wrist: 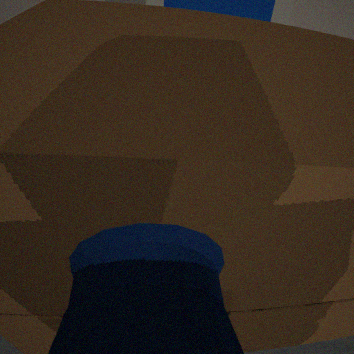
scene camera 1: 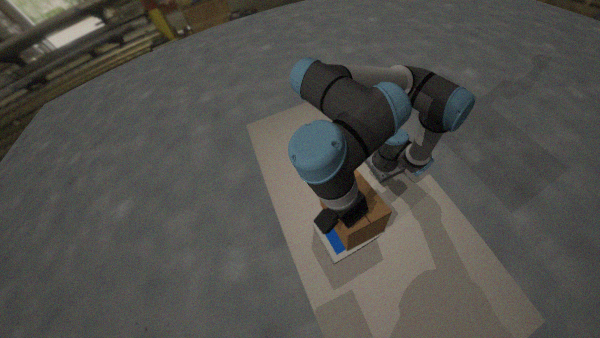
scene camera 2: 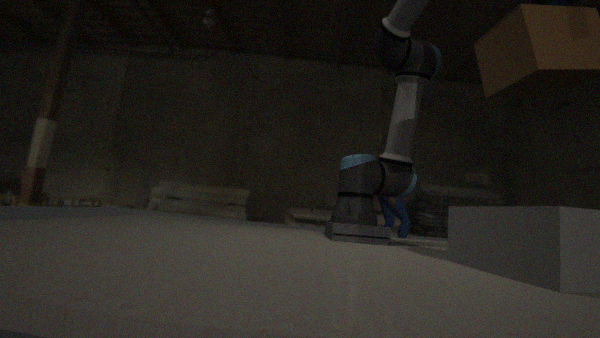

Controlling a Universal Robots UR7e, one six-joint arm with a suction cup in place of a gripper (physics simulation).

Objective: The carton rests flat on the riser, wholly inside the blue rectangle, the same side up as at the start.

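Frame: origin at the arm's base, x left, y up, z ahead, level; centimetres.
Seen in the pictures: hand at its tool point: (wrist: 143, 246); arm's base at its link origin: (scene camera 1: 384, 160) (scene camera 2: 353, 224).
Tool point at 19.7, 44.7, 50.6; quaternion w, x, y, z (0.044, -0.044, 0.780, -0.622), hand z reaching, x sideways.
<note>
Pixels of each thing's top centre, then the offset from my tool point to it, as dx, dy, dz. Level surfaces: height alone.
- brown carton at its top centre: (scene camera 1: 354, 197) (scene camera 2: 535, 21) -2.1, +1.9, -3.1
- light riser at its top centre: (wrist: 211, 51) (scene camera 2: 534, 210) (scene camera 1: 347, 228) -2.1, -37.8, -5.7
- blue rectangle at its top centre: (wrist: 211, 51) (scene camera 1: 347, 228) -2.1, -37.8, -5.7
- pale mat at its surface level: dy -49.8
The brown carton (scene camera 1: 371, 233) (scene camera 2: 565, 40) (wrist: 200, 100) hangs at my suction gripper (wrist: 146, 247), whose blue cup meets its top face. In scene camera 1 the arm's wrist and black tool parts hide the cup. Scene camera 2 shows a tall gap between the carton and the light riser (scene camera 2: 505, 245) (scene camera 1: 341, 256). The carton looks about level; its right part is cut off in that view. In scene camera 1 a strip of the blue rectangle (scene camera 1: 335, 243) (wrist: 220, 7) shows left of the carton, which hides the rest.
The riser stands on a pale mat (scene camera 1: 277, 175) (scene camera 2: 200, 280). The arm's base (scene camera 2: 357, 232) stands behind the riser at the mat's far side. A person's blue-clad legs (scene camera 2: 395, 215) show behind the base. Stacked beams (scene camera 1: 115, 55) lie at the back left.
</note>
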